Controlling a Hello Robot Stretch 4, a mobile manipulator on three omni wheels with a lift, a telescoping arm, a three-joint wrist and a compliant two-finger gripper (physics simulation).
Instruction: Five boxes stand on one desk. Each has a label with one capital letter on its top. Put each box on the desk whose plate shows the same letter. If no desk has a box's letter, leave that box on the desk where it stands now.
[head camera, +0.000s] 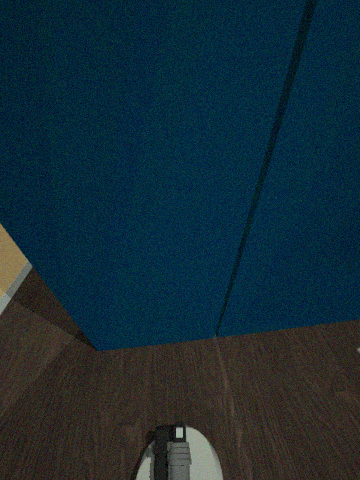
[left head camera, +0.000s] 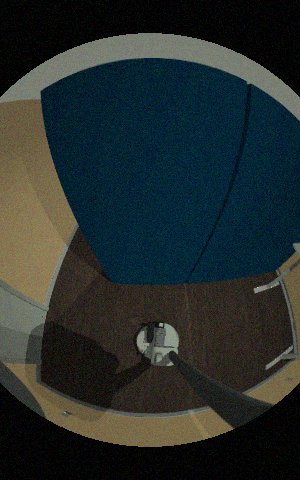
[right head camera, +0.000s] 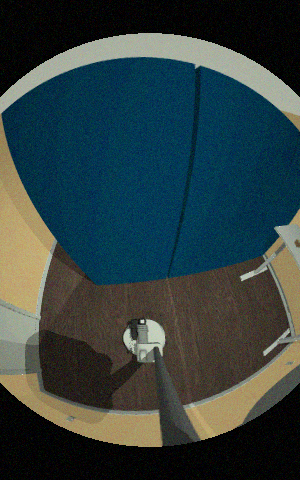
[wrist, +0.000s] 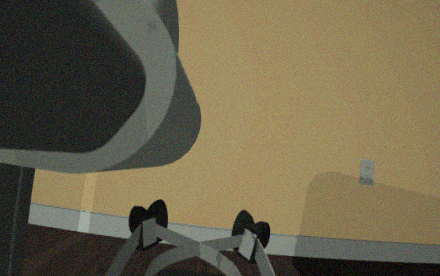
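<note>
My gripper (wrist: 200, 221) is open in the wrist view, its two dark fingertips apart with wall and skirting behind them; no box is between them. Part of a light desk (right head camera: 288, 234) shows at the right edge of the right head view, with a small brown patch on it that I cannot identify. Its pale legs show there and in the left head view. No labelled box or lettered plate can be made out in these views.
A large dark blue panelled surface (head camera: 150, 175) (left head camera: 145, 175) (right head camera: 110, 175) stands in front of my base (left head camera: 170, 340) (right head camera: 156, 332). Tan walls (left head camera: 25, 200) (wrist: 275, 100) bound the dark wooden floor (head camera: 300, 400). A grey door-like panel (left head camera: 15, 325) is at the left.
</note>
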